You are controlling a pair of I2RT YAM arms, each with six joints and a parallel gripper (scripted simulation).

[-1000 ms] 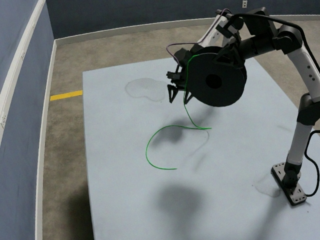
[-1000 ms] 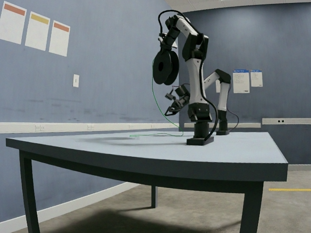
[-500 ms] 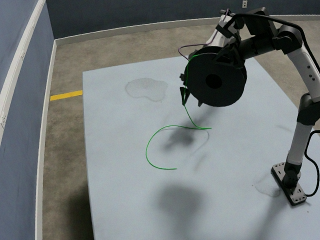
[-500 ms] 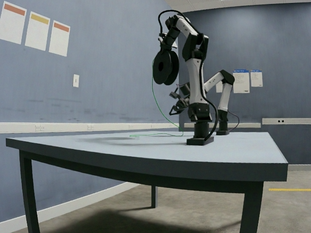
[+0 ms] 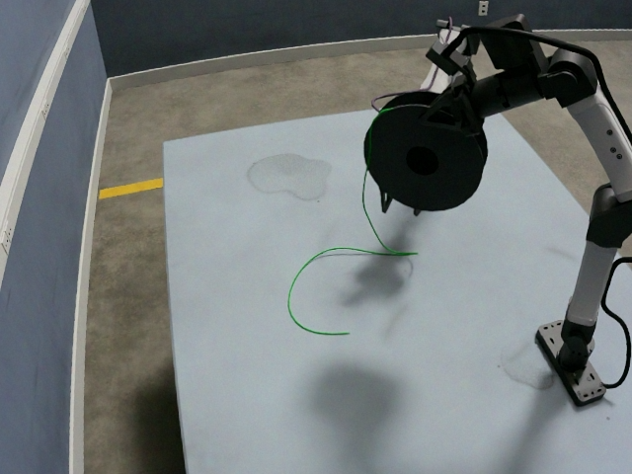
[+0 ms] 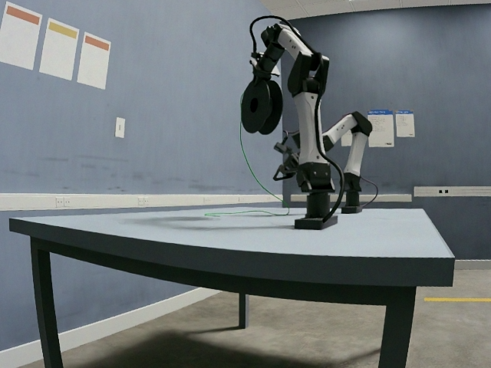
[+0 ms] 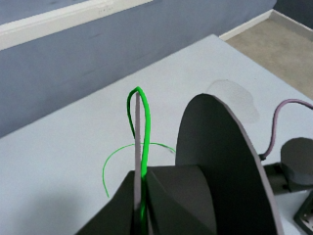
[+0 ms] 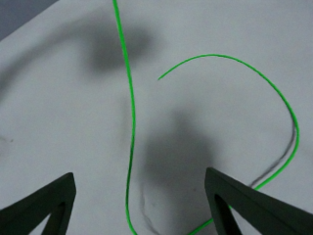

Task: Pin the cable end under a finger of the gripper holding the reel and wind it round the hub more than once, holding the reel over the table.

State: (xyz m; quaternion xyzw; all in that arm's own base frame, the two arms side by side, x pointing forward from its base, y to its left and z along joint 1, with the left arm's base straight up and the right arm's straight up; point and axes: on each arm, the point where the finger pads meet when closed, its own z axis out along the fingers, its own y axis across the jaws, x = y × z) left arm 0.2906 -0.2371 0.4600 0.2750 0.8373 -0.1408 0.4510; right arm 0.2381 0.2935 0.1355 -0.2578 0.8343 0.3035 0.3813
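Note:
The black reel lies 8 cm below my left hand, 2 cm to the right of it and 2 cm behind it.

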